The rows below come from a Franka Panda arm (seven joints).
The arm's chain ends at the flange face. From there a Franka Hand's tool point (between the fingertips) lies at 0.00 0.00 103.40 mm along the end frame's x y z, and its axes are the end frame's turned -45 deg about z.
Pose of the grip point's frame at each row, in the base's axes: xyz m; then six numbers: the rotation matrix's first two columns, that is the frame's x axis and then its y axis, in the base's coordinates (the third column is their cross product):
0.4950 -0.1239 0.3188 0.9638 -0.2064 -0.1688 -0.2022 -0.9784 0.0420
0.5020 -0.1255 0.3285 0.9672 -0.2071 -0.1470 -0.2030 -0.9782 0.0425
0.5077 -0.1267 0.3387 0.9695 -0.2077 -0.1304 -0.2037 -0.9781 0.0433
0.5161 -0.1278 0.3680 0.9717 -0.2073 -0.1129 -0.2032 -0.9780 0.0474
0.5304 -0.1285 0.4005 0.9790 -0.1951 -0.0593 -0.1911 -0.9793 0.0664
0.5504 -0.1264 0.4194 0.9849 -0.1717 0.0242 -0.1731 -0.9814 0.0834
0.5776 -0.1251 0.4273 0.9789 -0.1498 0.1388 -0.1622 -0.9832 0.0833
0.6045 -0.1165 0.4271 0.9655 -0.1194 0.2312 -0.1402 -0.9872 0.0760
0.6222 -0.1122 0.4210 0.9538 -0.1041 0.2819 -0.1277 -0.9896 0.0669
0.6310 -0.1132 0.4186 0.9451 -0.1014 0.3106 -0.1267 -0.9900 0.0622
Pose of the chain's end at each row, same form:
0.5130 -0.1232 0.4206 0.5385 -0.8378 -0.0897 -0.8245 -0.5459 0.1491
0.5178 -0.1243 0.4307 0.5404 -0.8381 -0.0739 -0.8275 -0.5453 0.1340
0.5218 -0.1251 0.4411 0.5415 -0.8385 -0.0616 -0.8296 -0.5448 0.1228
0.5285 -0.1254 0.4706 0.5434 -0.8381 -0.0463 -0.8308 -0.5450 0.1133
0.5377 -0.1230 0.5035 0.5571 -0.8304 0.0050 -0.8274 -0.5545 0.0889
0.5494 -0.1175 0.5224 0.5740 -0.8154 0.0761 -0.8188 -0.5725 0.0419
0.5648 -0.1143 0.5293 0.5775 -0.8012 0.1570 -0.8069 -0.5893 -0.0392
0.5818 -0.1056 0.5274 0.5836 -0.7825 0.2172 -0.7818 -0.6136 -0.1097
0.5941 -0.1019 0.5200 0.5841 -0.7734 0.2466 -0.7647 -0.6261 -0.1520
0.5999 -0.1031 0.5167 0.5787 -0.7717 0.2636 -0.7579 -0.6283 -0.1756

